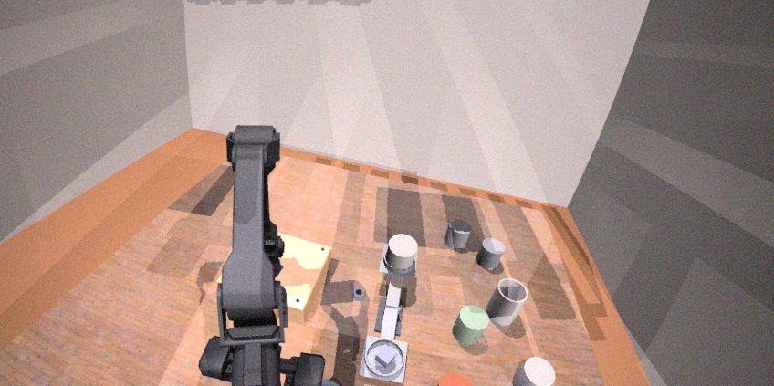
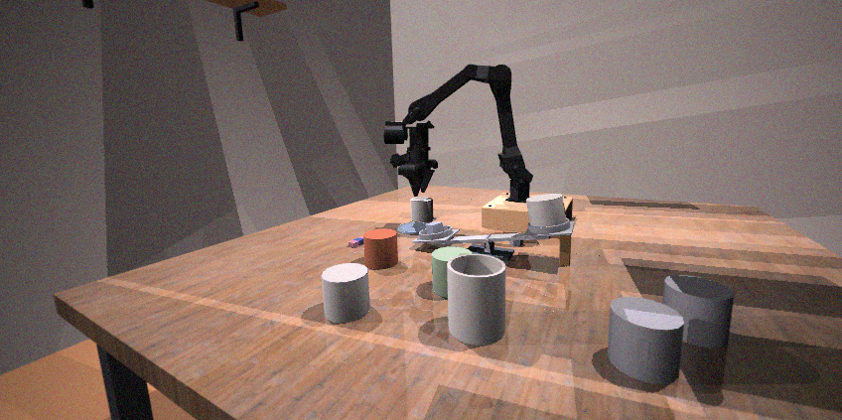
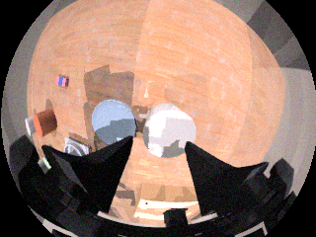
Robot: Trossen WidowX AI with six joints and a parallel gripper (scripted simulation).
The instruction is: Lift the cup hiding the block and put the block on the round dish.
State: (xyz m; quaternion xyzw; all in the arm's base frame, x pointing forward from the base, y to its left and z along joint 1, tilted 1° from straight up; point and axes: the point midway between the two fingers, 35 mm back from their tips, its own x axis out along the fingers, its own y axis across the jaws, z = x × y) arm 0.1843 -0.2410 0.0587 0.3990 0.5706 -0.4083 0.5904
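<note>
The pale blue round dish is 80 mm below my gripper tip, 80 mm ahead of it and 50 mm to the left of it. Round my gripper tip: small balance: 310 mm to the left, 120 mm ahead, 40 mm below; then small nut: 330 mm to the left, 70 mm below, 30 mm ahead; then orange cylinder: 310 mm ahead, 140 mm to the left, 50 mm below.
</note>
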